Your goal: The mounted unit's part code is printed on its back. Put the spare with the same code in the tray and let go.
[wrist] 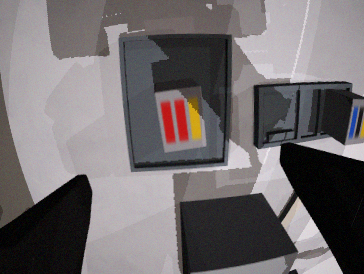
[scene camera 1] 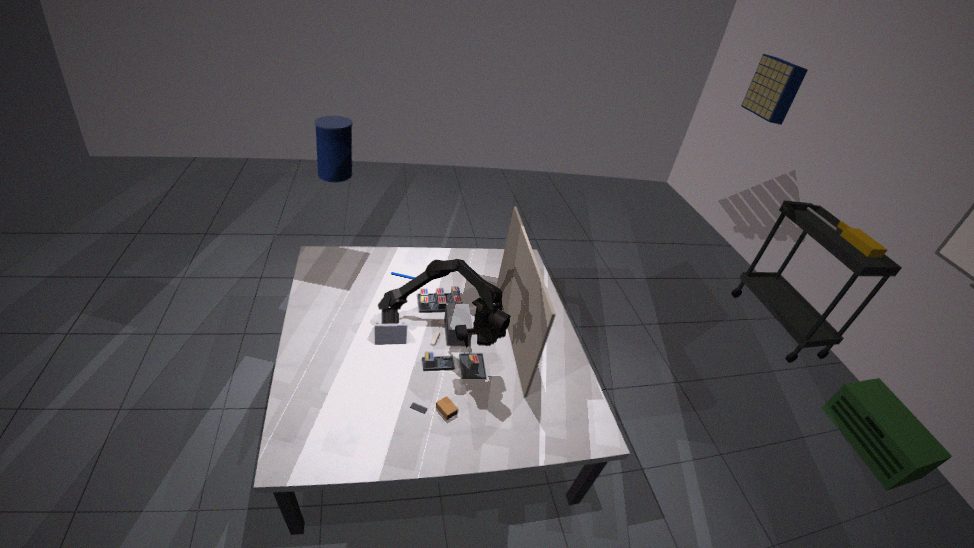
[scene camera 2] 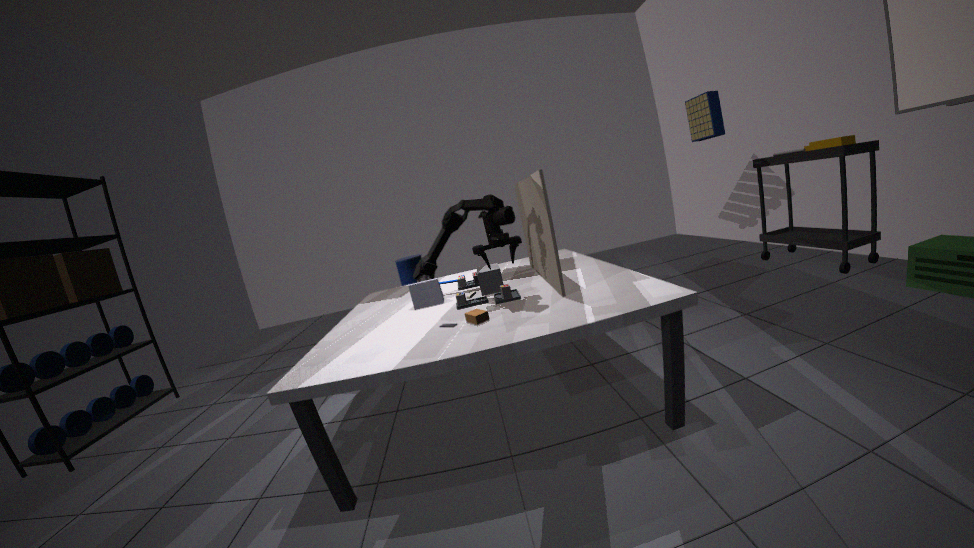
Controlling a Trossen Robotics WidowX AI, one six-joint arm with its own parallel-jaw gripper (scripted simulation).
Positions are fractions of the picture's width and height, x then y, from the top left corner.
Labels:
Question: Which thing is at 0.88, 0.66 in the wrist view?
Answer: The gripper.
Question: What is the gripper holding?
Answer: Nothing.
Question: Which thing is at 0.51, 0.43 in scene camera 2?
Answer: The gripper.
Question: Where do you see a beige board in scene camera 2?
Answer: At 0.55, 0.36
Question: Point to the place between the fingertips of the gripper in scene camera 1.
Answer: At 0.49, 0.63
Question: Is the gripper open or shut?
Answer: Open.

